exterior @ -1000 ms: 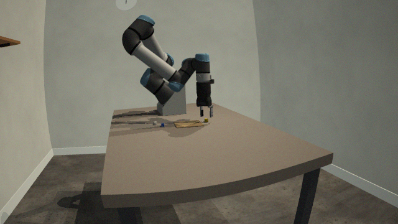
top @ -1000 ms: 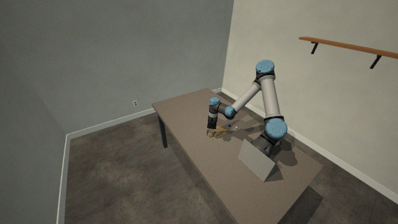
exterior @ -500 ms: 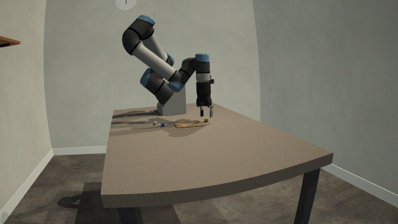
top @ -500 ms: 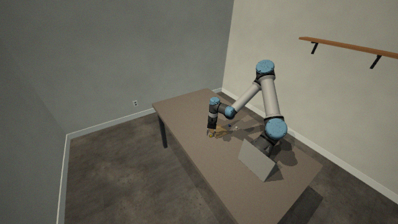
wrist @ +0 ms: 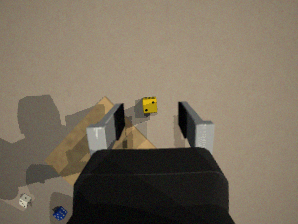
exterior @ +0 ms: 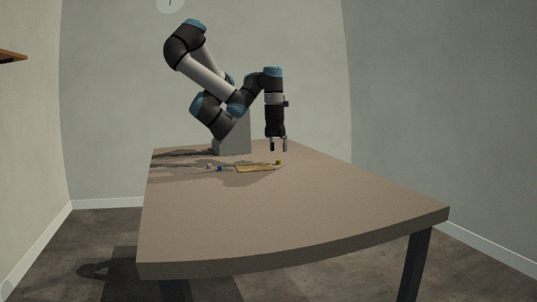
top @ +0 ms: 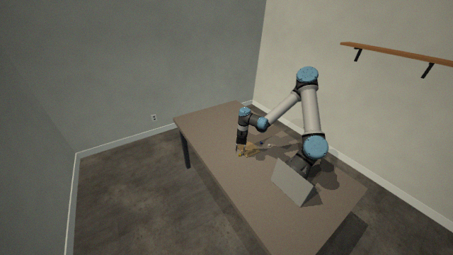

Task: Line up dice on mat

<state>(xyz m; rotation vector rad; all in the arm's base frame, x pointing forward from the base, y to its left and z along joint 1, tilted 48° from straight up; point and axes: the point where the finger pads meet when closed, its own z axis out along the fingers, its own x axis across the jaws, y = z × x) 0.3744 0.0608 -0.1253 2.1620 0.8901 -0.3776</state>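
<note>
The yellow die is 60 mm below my hand. From my hand the other things lie so: tan mat (110 mm to the right, 70 mm below, 20 mm ahead); then white die (280 mm to the right, 60 mm below, 50 mm behind); then blue die (250 mm to the right, 60 mm below, 10 mm ahead).
</note>
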